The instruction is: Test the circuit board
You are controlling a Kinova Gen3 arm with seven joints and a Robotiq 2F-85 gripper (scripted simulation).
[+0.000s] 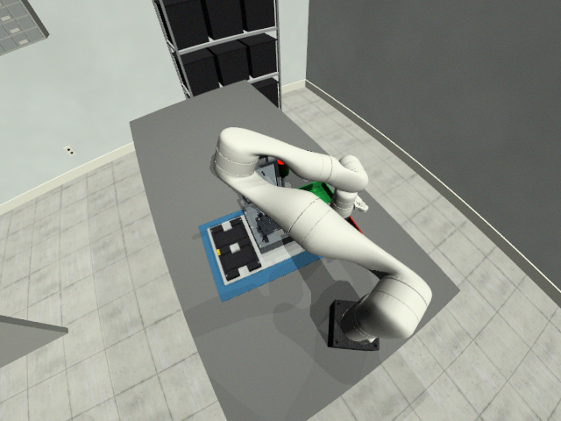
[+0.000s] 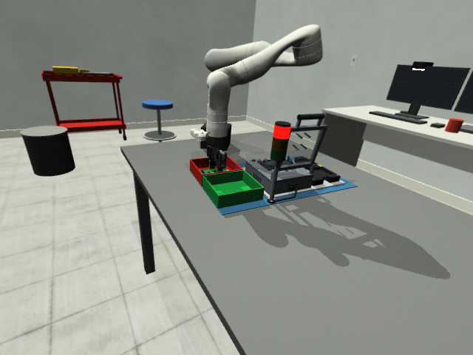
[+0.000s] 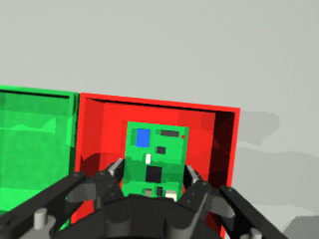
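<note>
My hand is 10 mm above the red bin. The rest, counted from my hand: green circuit board (10 mm below); then tester bed (170 mm to the left, 160 mm ahead, 50 mm above); then green bin (150 mm ahead, 40 mm to the right, 10 mm below).
</note>
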